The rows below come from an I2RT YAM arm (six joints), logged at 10 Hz.
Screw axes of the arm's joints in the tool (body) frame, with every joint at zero. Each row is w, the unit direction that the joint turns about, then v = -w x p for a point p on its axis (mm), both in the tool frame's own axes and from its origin. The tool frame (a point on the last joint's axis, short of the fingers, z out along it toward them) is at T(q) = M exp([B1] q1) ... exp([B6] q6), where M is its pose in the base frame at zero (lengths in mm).
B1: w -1 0 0 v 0 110.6 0
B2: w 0 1 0 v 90.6 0 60
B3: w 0 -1 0 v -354.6 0 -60
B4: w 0 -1 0 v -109.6 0 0
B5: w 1 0 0 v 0 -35.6 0
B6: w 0 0 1 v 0 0 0
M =
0 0 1 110.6
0 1 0 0
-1 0 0 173.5
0 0 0 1
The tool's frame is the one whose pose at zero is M.
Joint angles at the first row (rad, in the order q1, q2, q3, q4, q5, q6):
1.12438, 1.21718, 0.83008, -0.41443, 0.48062, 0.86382
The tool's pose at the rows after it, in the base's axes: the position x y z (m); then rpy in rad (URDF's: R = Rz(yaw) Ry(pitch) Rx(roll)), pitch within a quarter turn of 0, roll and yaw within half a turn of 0:
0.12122 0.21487 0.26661 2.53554 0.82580 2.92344
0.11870 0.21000 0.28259 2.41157 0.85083 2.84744
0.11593 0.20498 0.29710 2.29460 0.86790 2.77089
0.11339 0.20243 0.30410 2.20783 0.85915 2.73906
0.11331 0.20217 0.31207 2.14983 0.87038 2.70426
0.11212 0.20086 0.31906 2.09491 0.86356 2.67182
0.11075 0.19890 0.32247 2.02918 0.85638 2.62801
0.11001 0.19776 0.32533 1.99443 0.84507 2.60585
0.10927 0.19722 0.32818 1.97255 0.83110 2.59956
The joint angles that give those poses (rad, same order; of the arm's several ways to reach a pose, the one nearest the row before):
1.12343, 1.15181, 0.82508, -0.35119, 0.47680, 0.83772
1.12302, 1.10018, 0.82841, -0.31141, 0.46855, 0.81876
1.12364, 1.05508, 0.83307, -0.27688, 0.46292, 0.80432
1.12380, 1.02650, 0.82663, -0.24109, 0.42714, 0.79926
1.12290, 1.01769, 0.83741, -0.21667, 0.42193, 0.78448
1.12360, 1.00510, 0.84635, -0.20390, 0.41137, 0.78765
1.12434, 0.98791, 0.83595, -0.16890, 0.40465, 0.79111
1.12412, 0.97922, 0.83555, -0.15676, 0.39776, 0.79953
1.12412, 0.97416, 0.84011, -0.15428, 0.38457, 0.80940

